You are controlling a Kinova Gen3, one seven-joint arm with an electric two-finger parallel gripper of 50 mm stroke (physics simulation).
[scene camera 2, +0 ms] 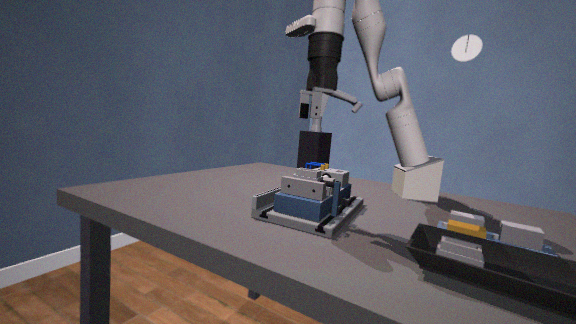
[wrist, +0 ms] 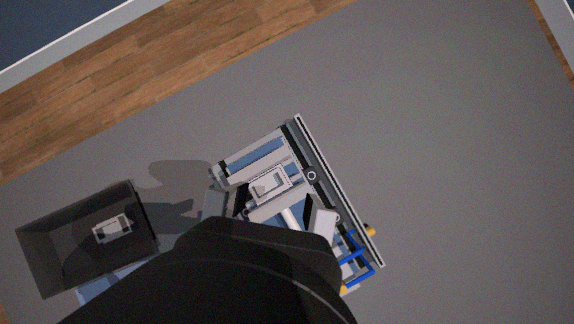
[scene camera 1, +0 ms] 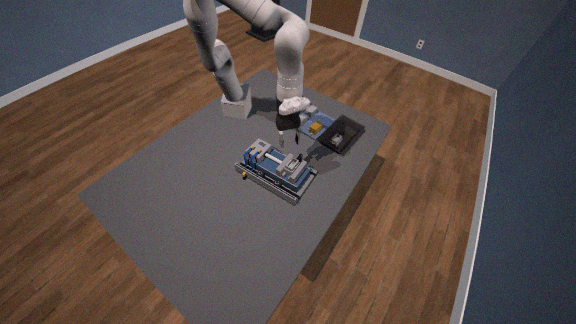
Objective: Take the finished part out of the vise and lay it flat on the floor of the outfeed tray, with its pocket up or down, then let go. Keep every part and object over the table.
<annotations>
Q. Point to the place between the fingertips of my gripper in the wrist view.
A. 275, 200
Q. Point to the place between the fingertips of my gripper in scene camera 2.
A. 308, 118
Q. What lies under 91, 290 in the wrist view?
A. A blue plate.
</annotations>
